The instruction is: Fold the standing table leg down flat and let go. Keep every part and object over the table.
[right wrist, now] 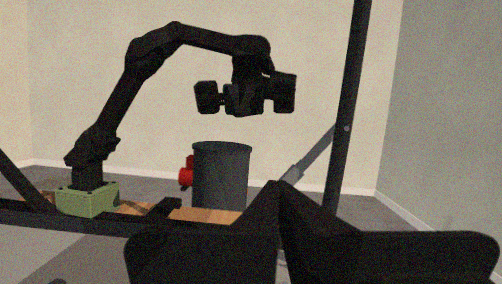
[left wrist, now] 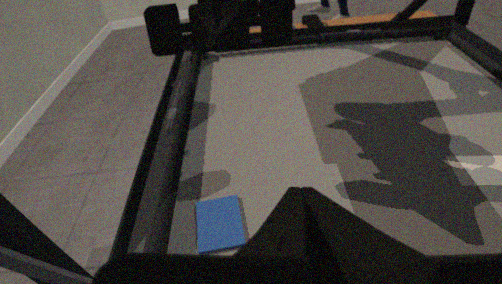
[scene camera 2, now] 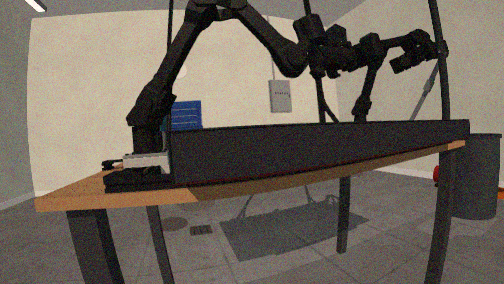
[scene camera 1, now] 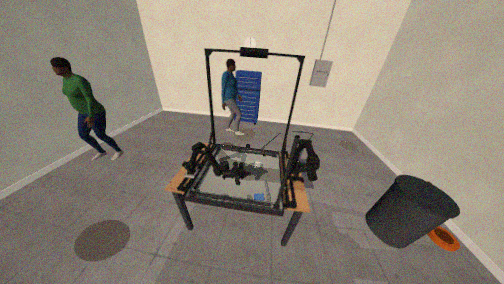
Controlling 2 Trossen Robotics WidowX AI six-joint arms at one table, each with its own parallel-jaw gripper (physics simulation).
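Seen in the pictures: left gripper, between the fingertips: (right wrist: 237,114) (left wrist: 299,198) (scene camera 2: 400,64) (scene camera 1: 283,170); right gripper, between the fingertips: (right wrist: 275,188) (left wrist: 218,39) (scene camera 1: 251,173); left arm's base, origin of its link: (right wrist: 88,185) (scene camera 1: 292,161); right arm's base, origin of its link: (scene camera 2: 147,152) (scene camera 1: 191,171).
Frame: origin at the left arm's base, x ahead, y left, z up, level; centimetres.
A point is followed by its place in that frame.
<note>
A slim grey bar, which appears to be the table leg (scene camera 1: 268,192) (scene camera 2: 428,87) @[x 12.6, y 49.3, z 11.2 cm] (right wrist: 316,148) @[x 12.1, y 52.4, z 17.0 cm], stands up at a slant; it has a thicker joint partway along and its lower end is hidden. My left gripper (left wrist: 299,198) @[x 12.8, y 39.6, z 21.2 cm] is shut and empty, over the right side of the work area in scene camera 1. Its fingers hide the near floor of the work area in its wrist view, where the leg does not show plainly. My right gripper (right wrist: 275,188) @[x 36.3, y 46.0, z 18.3 cm] is shut and empty, raised over the middle of the work area; the leg stands beyond its fingertips in its wrist view.
A flat blue piece (scene camera 1: 258,197) @[x 28.1, y 49.8, z -2.7 cm] (left wrist: 220,223) @[x 27.6, y 48.6, z -2.7 cm] lies near the front rim, left of the leg in scene camera 1. A dark raised rim (scene camera 2: 310,152) @[x 68.4, y 64.4, z -3.2 cm] surrounds the work area. A black upright post (right wrist: 345,110) @[x 14.8, y 55.3, z 23.2 cm] is close to the leg. A grey bin (scene camera 1: 407,212) stands on the floor.
</note>
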